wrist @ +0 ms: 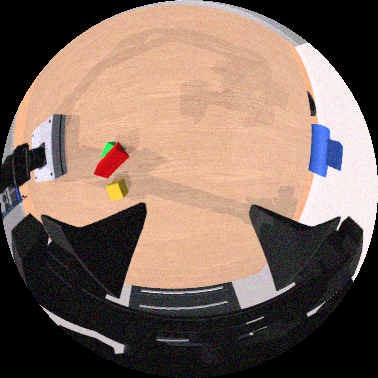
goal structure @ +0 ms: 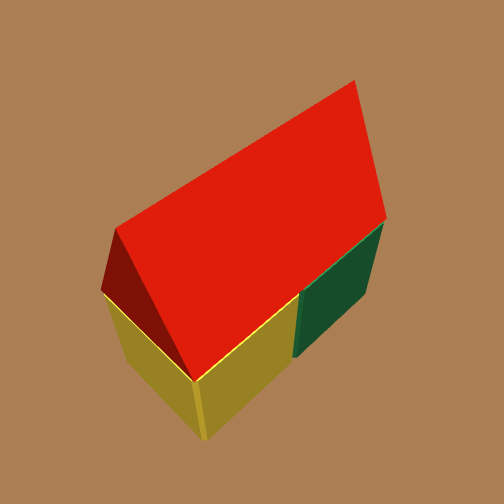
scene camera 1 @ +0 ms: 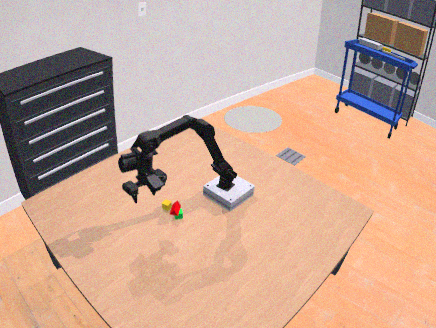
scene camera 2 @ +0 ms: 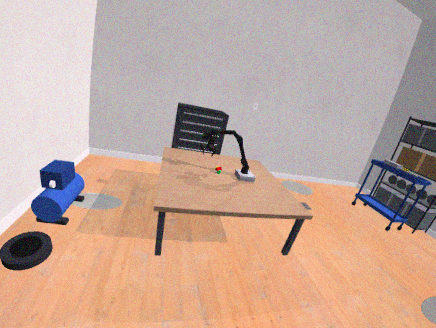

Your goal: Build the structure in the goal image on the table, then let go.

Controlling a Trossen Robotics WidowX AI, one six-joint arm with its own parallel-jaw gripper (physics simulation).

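Seen in the pictures: gripper, between the fingertips: (wrist: 200, 209) (scene camera 1: 144, 199) (scene camera 2: 207, 155); arm's base, origin of its link: (wrist: 41, 155) (scene camera 1: 225, 185) (scene camera 2: 244, 172).
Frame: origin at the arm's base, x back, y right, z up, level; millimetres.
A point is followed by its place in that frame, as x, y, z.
Observation:
A red block (scene camera 1: 175, 207) {-265, 77, 1} (scene camera 2: 218, 168) {-267, 70, -5} (wrist: 112, 160) {-270, 84, -6} rests tilted on or against a green block (scene camera 1: 179, 215) {-264, 56, -34} (scene camera 2: 218, 172) {-263, 55, -43} (wrist: 108, 149) {-256, 63, -23}, which it partly covers in the wrist view. A small yellow cube (scene camera 1: 166, 205) {-258, 136, -26} (wrist: 117, 190) {-255, 145, -23} lies on the table (scene camera 1: 295, 225) {14, -375, -55} (scene camera 2: 250, 202) {-157, -479, -55} (wrist: 200, 145) {-429, 85, -55} close beside them, apart from the red block in the wrist view. My gripper (scene camera 1: 145, 197) {-395, 126, 103} (scene camera 2: 208, 153) {-395, 126, 103} (wrist: 200, 209) {-395, 126, 103} is open and empty, above the table. In scene camera 1 it is up and to the left of the blocks. Exact contact between red and green is too small to tell.
The arm's pale base (scene camera 1: 229, 194) {-43, -50, -1} (scene camera 2: 245, 175) {-17, -67, -2} (wrist: 47, 149) {-52, -1, -1} stands on the table near the blocks. A dark drawer cabinet (scene camera 1: 65, 117) (scene camera 2: 200, 120) stands beyond the table's edge. A blue cart (scene camera 1: 370, 106) and a blue compressor (scene camera 2: 57, 195) stand away on the floor.

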